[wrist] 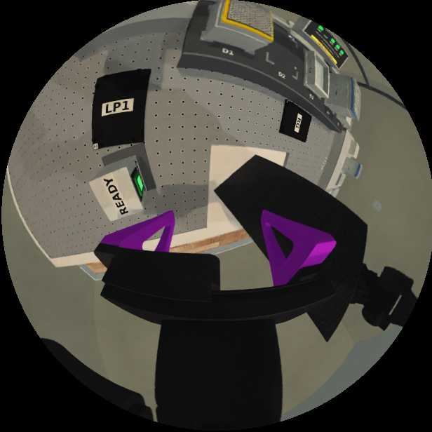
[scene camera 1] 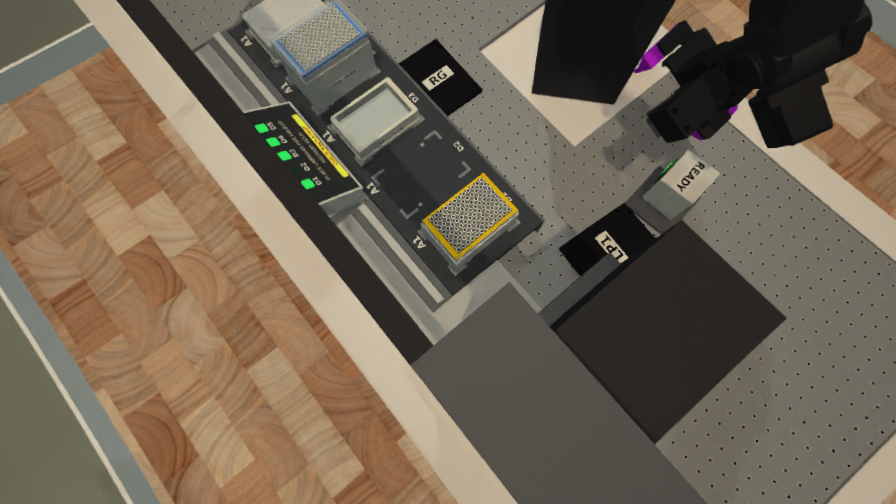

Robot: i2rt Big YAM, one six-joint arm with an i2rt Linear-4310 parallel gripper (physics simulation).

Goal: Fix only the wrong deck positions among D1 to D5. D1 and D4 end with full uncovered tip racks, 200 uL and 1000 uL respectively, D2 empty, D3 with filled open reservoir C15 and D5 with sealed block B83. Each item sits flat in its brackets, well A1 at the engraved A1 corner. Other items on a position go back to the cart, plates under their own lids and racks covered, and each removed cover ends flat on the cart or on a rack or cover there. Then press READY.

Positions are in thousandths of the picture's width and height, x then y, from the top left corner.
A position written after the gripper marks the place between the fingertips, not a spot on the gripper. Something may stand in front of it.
In view: the gripper (scene camera 1: 733,191), a yellow-rimmed tip rack (scene camera 1: 513,455), an open reservoir (scene camera 1: 417,239) and a ready box (scene camera 1: 739,406).
The gripper also shows in the wrist view (wrist: 503,497). The ready box is seen too in the wrist view (wrist: 265,434).
